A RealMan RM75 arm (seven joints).
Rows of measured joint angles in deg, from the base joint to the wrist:
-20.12 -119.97 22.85 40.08 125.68 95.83 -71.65
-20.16 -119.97 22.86 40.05 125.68 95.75 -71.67
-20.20 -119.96 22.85 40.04 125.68 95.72 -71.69
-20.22 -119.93 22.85 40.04 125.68 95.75 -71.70
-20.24 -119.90 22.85 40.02 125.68 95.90 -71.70
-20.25 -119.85 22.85 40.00 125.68 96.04 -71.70
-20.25 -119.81 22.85 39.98 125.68 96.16 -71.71
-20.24 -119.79 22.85 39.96 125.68 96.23 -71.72
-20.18 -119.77 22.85 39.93 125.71 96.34 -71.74
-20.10 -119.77 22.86 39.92 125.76 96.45 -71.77
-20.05 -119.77 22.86 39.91 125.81 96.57 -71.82
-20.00 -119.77 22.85 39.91 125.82 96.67 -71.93
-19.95 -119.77 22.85 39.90 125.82 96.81 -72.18
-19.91 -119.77 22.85 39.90 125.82 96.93 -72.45
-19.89 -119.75 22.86 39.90 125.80 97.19 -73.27
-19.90 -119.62 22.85 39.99 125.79 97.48 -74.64
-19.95 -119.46 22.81 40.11 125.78 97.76 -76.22
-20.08 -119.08 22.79 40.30 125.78 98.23 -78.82
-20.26 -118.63 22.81 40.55 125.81 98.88 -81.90
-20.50 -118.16 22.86 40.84 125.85 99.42 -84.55
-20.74 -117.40 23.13 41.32 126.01 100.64 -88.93
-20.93 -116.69 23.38 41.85 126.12 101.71 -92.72
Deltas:
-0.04 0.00 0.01 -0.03 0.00 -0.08 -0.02
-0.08 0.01 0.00 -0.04 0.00 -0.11 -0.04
-0.10 0.04 0.00 -0.04 0.00 -0.08 -0.05
-0.12 0.07 0.00 -0.06 0.00 0.07 -0.05
-0.13 0.12 0.00 -0.08 0.00 0.21 -0.05
-0.13 0.16 0.00 -0.10 0.00 0.33 -0.06
-0.12 0.18 0.00 -0.12 0.00 0.40 -0.07
-0.06 0.20 0.00 -0.15 0.03 0.51 -0.09
0.02 0.20 0.01 -0.16 0.08 0.62 -0.12
0.07 0.20 0.01 -0.17 0.13 0.74 -0.17
0.12 0.20 0.00 -0.17 0.14 0.84 -0.28
0.17 0.20 0.00 -0.18 0.14 0.98 -0.53
0.21 0.20 0.00 -0.18 0.14 1.10 -0.80
0.23 0.22 0.01 -0.18 0.12 1.36 -1.62
0.22 0.35 0.00 -0.09 0.11 1.65 -2.99
0.17 0.51 -0.04 0.03 0.10 1.93 -4.57
0.04 0.89 -0.06 0.22 0.10 2.40 -7.17
-0.14 1.34 -0.04 0.47 0.13 3.05 -10.25
-0.38 1.81 0.01 0.76 0.17 3.59 -12.90
-0.62 2.57 0.28 1.24 0.33 4.81 -17.28
-0.81 3.28 0.53 1.77 0.44 5.88 -21.07

